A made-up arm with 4 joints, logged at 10 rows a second.
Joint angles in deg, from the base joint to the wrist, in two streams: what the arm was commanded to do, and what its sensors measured. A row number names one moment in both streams.
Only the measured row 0 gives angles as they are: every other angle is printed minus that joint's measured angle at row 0.
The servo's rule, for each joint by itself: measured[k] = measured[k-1] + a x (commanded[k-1-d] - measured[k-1]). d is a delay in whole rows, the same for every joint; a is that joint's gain. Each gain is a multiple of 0.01, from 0.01 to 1. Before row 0 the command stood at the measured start. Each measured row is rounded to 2 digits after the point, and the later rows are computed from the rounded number. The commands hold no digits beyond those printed.
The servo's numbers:
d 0
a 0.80 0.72 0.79 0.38
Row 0, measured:
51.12, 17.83, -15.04, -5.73
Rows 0 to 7, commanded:
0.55, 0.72, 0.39, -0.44
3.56, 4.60, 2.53, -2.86
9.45, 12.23, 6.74, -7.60
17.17, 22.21, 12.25, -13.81
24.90, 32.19, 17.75, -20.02
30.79, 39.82, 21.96, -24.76
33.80, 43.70, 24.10, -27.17
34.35, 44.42, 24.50, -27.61
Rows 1 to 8, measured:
0.44, 0.52, 0.31, -0.17
2.94, 3.46, 2.06, -1.19
8.15, 9.77, 5.76, -3.63
15.37, 18.73, 10.89, -7.50
22.99, 28.42, 16.31, -12.26
29.23, 36.63, 20.77, -17.01
32.89, 41.72, 23.40, -20.87
34.06, 43.66, 24.27, -23.43

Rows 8 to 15, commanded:
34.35, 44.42, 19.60, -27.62
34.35, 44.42, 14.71, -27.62
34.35, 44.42, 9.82, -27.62
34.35, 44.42, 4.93, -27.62
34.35, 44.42, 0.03, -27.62
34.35, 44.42, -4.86, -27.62
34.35, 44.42, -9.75, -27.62
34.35, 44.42, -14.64, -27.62
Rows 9 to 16, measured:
34.29, 44.21, 20.58, -25.02
34.34, 44.36, 15.94, -26.01
34.35, 44.40, 11.11, -26.62
34.35, 44.41, 6.23, -27.00
34.35, 44.42, 1.33, -27.24
34.35, 44.42, -3.56, -27.38
34.35, 44.42, -8.45, -27.47
34.35, 44.42, -13.34, -27.53

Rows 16 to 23, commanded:
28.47, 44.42, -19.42, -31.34
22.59, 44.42, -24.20, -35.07
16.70, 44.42, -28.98, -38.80
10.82, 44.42, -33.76, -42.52
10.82, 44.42, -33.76, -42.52
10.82, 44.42, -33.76, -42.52
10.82, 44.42, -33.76, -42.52
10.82, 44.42, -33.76, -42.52
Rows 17 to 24, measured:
29.65, 44.42, -18.14, -28.98
24.00, 44.42, -22.93, -31.29
18.16, 44.42, -27.71, -34.14
12.29, 44.42, -32.49, -37.32
11.11, 44.42, -33.49, -39.30
10.88, 44.42, -33.70, -40.52
10.83, 44.42, -33.75, -41.28
10.82, 44.42, -33.76, -41.75

